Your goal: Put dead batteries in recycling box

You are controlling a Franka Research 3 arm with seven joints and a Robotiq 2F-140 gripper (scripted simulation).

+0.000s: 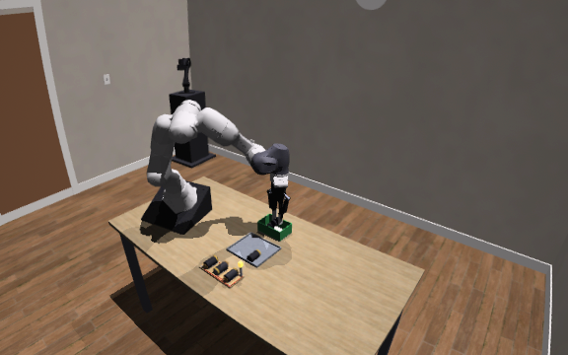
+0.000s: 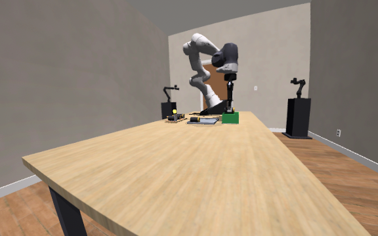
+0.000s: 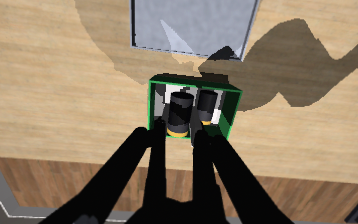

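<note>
Right now my hand is 2 cm past the green recycling box, 1 cm to the right of it and 9 cm above it. From my hand the other things lie so: bulb 6 cm ahead, 37 cm to the right, 2 cm below; grey tray 2 cm behind, 18 cm to the right, 10 cm below.
</note>
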